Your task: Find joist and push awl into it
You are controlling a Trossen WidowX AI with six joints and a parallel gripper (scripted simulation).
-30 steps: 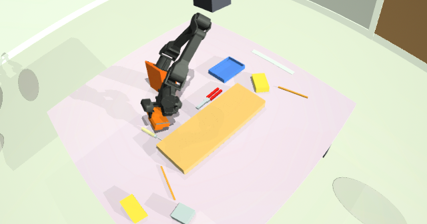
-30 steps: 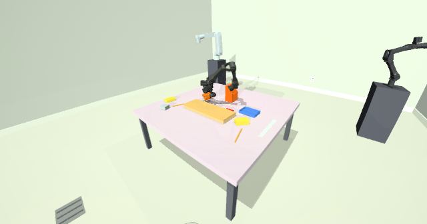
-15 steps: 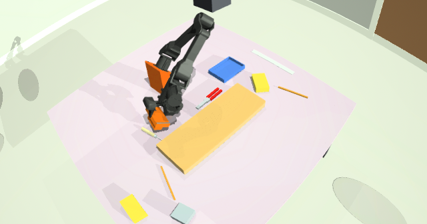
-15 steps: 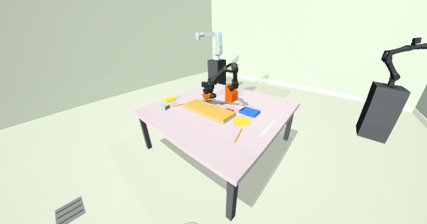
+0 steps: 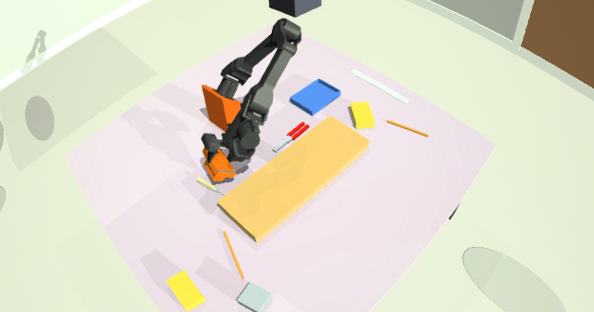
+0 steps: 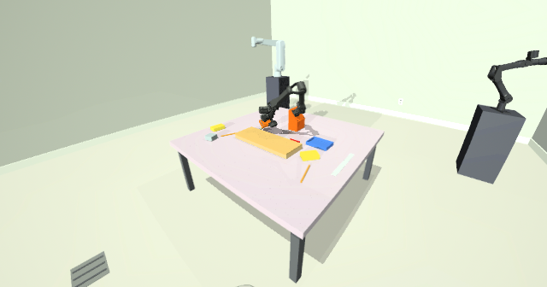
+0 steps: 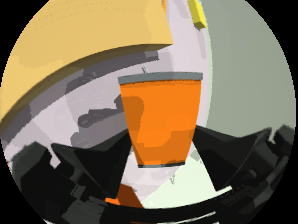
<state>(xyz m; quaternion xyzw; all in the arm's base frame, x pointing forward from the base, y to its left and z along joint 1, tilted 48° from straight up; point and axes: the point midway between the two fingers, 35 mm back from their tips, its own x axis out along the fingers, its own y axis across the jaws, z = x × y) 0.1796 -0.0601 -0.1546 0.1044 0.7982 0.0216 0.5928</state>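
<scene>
Right now the awl is 3 cm ahead of my gripper tip, 5 cm to the right of it and 6 cm below it. Also, from my gripper tip: blue tray: 3 cm behind, 50 cm to the left, 5 cm below; grey block: 42 cm ahead, 23 cm to the right, 5 cm below; orange stud finder: 2 cm behind, 1 cm to the right, 2 cm below.
</scene>
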